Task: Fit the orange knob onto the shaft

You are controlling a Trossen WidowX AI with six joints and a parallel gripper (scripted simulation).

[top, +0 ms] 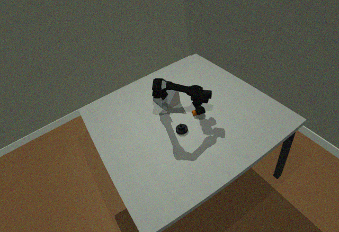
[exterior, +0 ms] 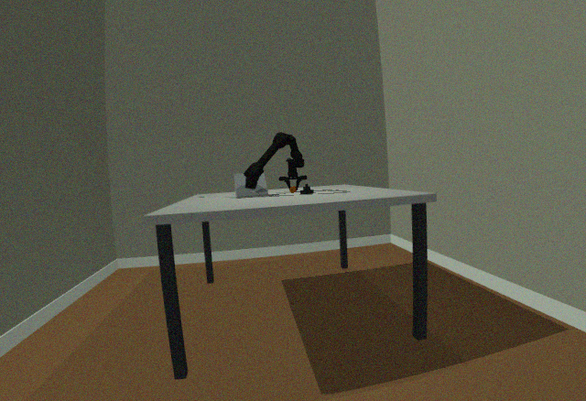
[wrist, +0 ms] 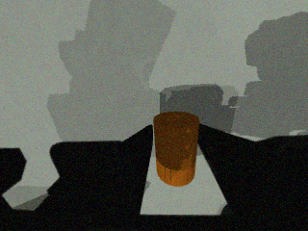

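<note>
Now: the dark round pedestal 180 mm to the right of my gripper tip, 70 mm ahead of it and 20 mm above it. Round my gripper tip: orange knob 20 mm to the right, 10 mm above.
</note>
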